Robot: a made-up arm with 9 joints.
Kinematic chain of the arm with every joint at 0, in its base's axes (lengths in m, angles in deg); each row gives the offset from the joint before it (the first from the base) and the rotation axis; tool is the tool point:
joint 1: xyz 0 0 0.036 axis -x
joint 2: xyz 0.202 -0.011 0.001 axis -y
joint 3: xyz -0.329 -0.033 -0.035 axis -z
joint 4: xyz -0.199 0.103 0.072 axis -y
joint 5: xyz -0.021 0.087 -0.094 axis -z
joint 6: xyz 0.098 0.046 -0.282 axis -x
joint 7: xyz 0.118 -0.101 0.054 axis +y
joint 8: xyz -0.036 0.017 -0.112 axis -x
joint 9: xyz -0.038 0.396 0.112 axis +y
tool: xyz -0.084 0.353 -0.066
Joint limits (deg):
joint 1: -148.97..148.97
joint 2: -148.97..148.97
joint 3: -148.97..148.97
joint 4: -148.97..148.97
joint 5: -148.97..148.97
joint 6: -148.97..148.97
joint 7: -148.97..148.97
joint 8: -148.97..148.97
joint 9: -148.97..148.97
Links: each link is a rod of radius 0.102 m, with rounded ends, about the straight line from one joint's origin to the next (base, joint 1, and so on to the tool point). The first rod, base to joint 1, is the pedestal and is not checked.
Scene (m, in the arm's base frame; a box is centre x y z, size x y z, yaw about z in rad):
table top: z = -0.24
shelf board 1: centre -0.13 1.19 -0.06 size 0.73 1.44 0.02 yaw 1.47
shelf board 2: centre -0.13 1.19 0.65 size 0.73 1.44 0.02 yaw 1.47
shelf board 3: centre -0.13 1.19 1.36 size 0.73 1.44 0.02 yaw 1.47
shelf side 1: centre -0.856 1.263 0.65 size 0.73 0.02 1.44 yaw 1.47
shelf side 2: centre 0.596 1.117 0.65 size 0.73 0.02 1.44 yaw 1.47
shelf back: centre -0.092 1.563 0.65 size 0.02 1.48 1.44 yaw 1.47
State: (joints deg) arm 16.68 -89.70 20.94 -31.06 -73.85 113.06 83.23 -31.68 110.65
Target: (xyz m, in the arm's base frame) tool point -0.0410 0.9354 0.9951
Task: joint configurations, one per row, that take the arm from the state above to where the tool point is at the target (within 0.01 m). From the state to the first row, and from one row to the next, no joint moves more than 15 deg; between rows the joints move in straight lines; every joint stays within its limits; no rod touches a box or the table.
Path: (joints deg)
1: 10.41 -98.23 21.79 -24.63 -66.01 121.25 91.99 -30.42 112.95
2: 4.13 -106.77 22.65 -18.21 -58.17 129.45 100.75 -29.16 115.26
3: -3.79 -116.97 17.70 -21.56 -59.48 127.38 103.61 -33.27 115.84
4: -11.70 -127.17 12.75 -24.92 -60.79 125.32 106.47 -37.38 116.43
5: -19.62 -137.38 7.81 -28.28 -62.10 123.25 109.34 -41.49 117.01
6: -10.92 -128.00 9.51 -31.46 -69.07 118.07 99.20 -40.44 114.79
7: -2.22 -118.62 11.22 -34.64 -76.05 112.90 89.06 -39.39 112.57

